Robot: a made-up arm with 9 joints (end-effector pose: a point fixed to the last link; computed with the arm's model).
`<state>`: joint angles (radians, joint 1 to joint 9).
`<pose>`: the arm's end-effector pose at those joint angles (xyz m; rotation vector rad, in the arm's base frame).
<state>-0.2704 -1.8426 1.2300 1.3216 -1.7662 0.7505 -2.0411 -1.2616 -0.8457</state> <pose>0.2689 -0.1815 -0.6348 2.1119 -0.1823 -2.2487</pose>
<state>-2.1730 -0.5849 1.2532 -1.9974 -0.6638 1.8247 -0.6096 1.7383 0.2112</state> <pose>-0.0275 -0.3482 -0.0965 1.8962 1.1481 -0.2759</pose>
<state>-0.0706 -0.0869 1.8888 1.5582 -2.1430 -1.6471 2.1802 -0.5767 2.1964</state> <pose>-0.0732 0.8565 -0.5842 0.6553 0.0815 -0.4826</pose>
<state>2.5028 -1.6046 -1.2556 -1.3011 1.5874 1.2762 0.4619 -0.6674 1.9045</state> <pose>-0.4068 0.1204 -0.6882 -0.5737 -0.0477 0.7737</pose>
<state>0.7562 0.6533 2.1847 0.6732 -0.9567 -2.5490 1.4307 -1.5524 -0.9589</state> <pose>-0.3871 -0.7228 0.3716 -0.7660 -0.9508 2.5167</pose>
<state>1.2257 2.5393 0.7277 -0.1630 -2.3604 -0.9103 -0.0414 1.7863 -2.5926</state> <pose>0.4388 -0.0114 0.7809 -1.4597 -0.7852 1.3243</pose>
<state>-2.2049 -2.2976 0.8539 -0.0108 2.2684 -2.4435 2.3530 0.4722 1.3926</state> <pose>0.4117 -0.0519 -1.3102 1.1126 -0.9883 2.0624</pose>
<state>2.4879 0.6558 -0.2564 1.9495 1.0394 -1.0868 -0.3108 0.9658 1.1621</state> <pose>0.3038 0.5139 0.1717 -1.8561 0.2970 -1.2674</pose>
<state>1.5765 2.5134 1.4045 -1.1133 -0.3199 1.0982 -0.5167 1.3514 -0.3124</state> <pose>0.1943 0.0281 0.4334 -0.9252 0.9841 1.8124</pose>
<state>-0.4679 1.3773 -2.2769 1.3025 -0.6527 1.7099 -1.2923 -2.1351 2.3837</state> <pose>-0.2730 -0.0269 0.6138 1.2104 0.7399 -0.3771</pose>
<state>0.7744 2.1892 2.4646 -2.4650 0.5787 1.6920 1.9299 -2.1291 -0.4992</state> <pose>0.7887 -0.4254 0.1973 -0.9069 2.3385 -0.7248</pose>
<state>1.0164 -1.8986 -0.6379 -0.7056 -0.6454 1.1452 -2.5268 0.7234 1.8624</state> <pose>0.4560 -0.6878 -0.5266 -2.4157 -0.8529 -1.3965</pose>
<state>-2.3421 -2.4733 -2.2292 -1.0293 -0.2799 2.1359 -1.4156 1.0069 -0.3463</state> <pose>0.4631 0.4118 0.0314 -0.3068 0.3757 0.5577</pose>
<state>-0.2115 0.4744 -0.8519 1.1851 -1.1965 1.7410 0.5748 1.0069 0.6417</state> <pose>0.2941 0.1671 0.4478 0.3042 1.6224 -1.4793</pose>
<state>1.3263 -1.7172 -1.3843 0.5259 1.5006 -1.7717 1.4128 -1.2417 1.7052</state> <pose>0.2925 -0.5552 0.6172 -0.7924 -2.4545 -1.3956</pose>
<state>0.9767 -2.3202 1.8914 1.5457 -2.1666 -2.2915 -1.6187 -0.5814 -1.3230</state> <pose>0.7921 -0.7587 0.3495 -0.7668 -0.5181 -0.8967</pose>
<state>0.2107 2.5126 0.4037 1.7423 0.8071 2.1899 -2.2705 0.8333 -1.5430</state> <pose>0.8397 0.1126 -0.1287 1.3361 1.0231 -1.3978</pose>
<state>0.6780 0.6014 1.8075 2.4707 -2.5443 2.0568 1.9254 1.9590 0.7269</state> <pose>-0.2235 0.7564 -0.5556 -0.1674 -0.4906 -0.4279</pose>
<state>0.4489 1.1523 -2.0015 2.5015 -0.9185 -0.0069 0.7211 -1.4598 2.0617</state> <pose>-0.0956 0.4844 -0.3663 0.6107 -1.1270 0.5973</pose>
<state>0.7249 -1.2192 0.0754 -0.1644 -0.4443 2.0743 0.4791 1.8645 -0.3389</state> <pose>0.4630 0.1838 -0.4113 -1.0554 -2.5485 -1.0776</pose>
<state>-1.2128 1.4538 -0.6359 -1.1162 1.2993 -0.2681 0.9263 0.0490 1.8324</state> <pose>-0.4534 -0.1365 -0.2833 -1.5065 1.8314 -1.8753</pose>
